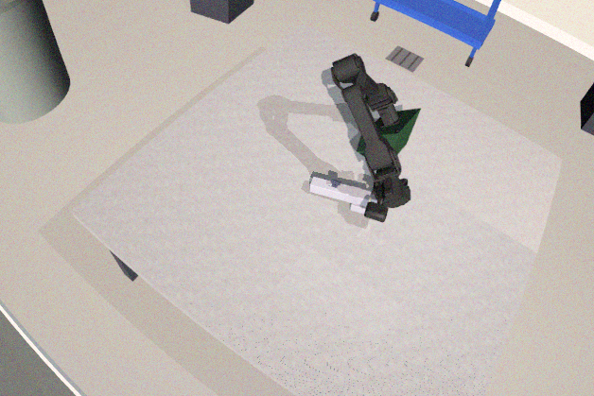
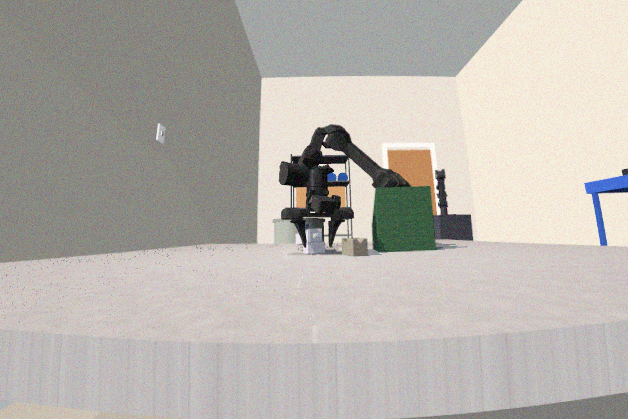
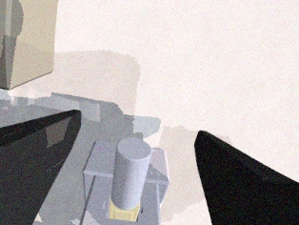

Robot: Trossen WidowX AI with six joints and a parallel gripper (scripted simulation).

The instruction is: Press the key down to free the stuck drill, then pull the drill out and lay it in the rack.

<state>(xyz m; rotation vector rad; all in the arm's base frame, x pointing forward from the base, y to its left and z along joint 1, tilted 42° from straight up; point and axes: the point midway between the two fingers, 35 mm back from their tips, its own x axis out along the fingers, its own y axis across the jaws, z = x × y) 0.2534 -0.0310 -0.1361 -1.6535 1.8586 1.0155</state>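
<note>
The drill lies 5 cm to the right of my gripper tip, 3 cm above it and 1 cm ahead of it. Also, from my gripper tip: housing: 11 cm to the right, 2 cm above, 1 cm ahead; key: 14 cm to the right, 3 cm above, 2 cm ahead; rack: 9 cm behind, 4 cm to the left.
</note>
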